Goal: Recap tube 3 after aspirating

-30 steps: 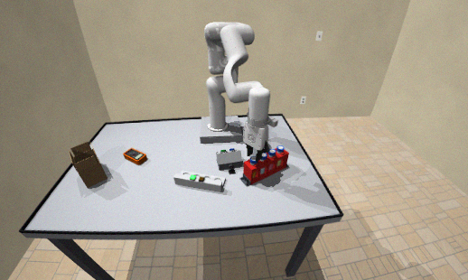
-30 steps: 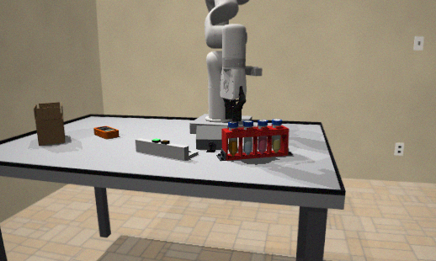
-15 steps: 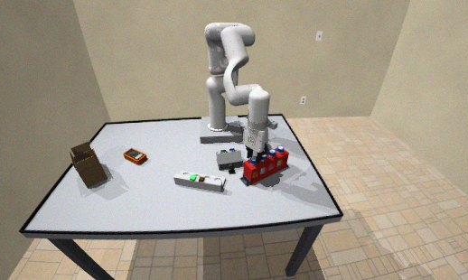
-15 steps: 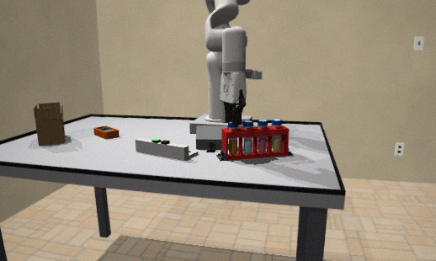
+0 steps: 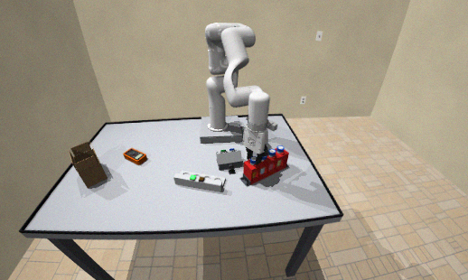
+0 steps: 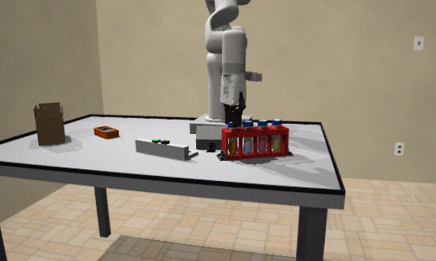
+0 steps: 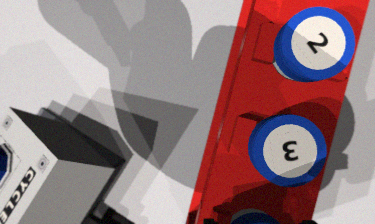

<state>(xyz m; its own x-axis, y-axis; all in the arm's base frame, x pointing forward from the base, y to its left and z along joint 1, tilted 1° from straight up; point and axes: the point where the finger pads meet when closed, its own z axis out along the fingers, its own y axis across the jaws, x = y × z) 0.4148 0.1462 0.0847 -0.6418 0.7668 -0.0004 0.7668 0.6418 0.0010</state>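
Right now the green key is 14 cm behind my hand, 13 cm to the right of it and 6 cm below it. The rest, counted from my hand: blue key (15 cm behind, 8 cm to the right, 6 cm below); grey key housing (13 cm behind, 11 cm to the right, 8 cm below); orange device (20 cm behind, 61 cm to the right, 11 cm below).
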